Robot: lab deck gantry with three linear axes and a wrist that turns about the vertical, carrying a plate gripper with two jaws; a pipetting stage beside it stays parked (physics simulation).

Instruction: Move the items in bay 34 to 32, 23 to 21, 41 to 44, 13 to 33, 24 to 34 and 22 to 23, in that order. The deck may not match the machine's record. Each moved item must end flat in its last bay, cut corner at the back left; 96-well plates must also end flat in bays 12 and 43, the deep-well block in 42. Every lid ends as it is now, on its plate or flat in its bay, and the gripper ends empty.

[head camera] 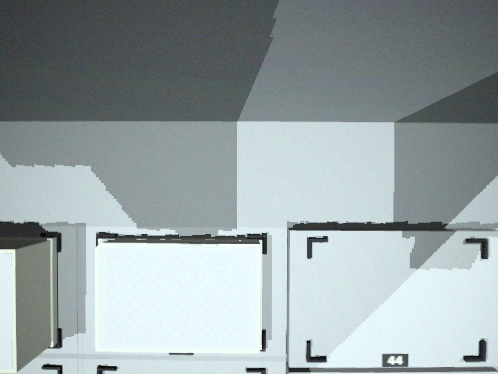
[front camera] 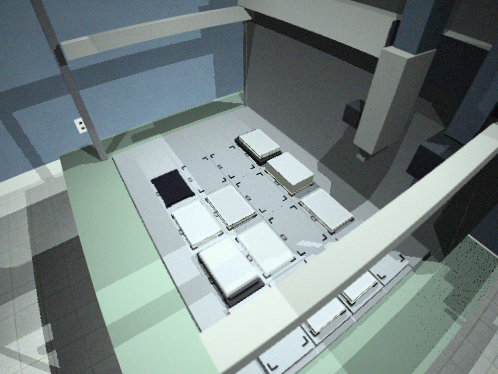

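Where they show: robot's base, link origin: (front camera: 151, 181).
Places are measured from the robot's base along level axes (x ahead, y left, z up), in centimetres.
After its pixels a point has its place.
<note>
White plates stand in bay 34 (front camera: 360, 288) {x 60.8, y 25.2, z 2.9 cm}, bay 23 (front camera: 265, 247) {x 39.7, y 14.7, z 1.7 cm}, bay 24 (front camera: 326, 316) {x 60.8, y 14.8, z 2.9 cm}, bay 22 (front camera: 230, 205) {x 23.4, y 14.8, z 1.5 cm} and bay 12 (front camera: 197, 223) {x 23.8, y 4.3, z 1.5 cm}. A white-topped item with a dark base (front camera: 258, 143) {x 7.3, y 35.8, z 3.7 cm} is in bay 41; a thicker one (front camera: 230, 270) {x 41.1, y 4.0, z 3.7 cm} is in bay 13. The deep-well block (front camera: 290, 171) {x 24.2, y 35.4, z 4.2 cm} (head camera: 32, 305) {x 29.1, y 36.2, z 2.6 cm} is in bay 42, the plate (front camera: 327, 209) {x 39.7, y 36.2, z 1.4 cm} (head camera: 177, 297) {x 39.2, y 36.5, z 1.4 cm} in bay 43. Bay 44 (front camera: 393, 266) {x 61.9, y 36.9, z 1.5 cm} (head camera: 350, 280) {x 52.1, y 37.8, z 1.4 cm} has its corner marks uncovered. My gripper's jaws cannot be made out near the pale gantry housing at the back right. Lids and cut corners are unclear.
A flat black item (front camera: 172, 188) {x 7.5, y 4.0, z 0.8 cm} lies in bay 11 at the front left. A pale frame beam (front camera: 350, 245) {x 61.6, y 5.7, z 40.0 cm} crosses the front view and hides part of the right column. The pale housing (front camera: 390, 100) {x 47.1, y 32.7, z 39.3 cm} hangs near the back wall, with dark blocks (front camera: 353, 114) (front camera: 425, 161) beside it.
</note>
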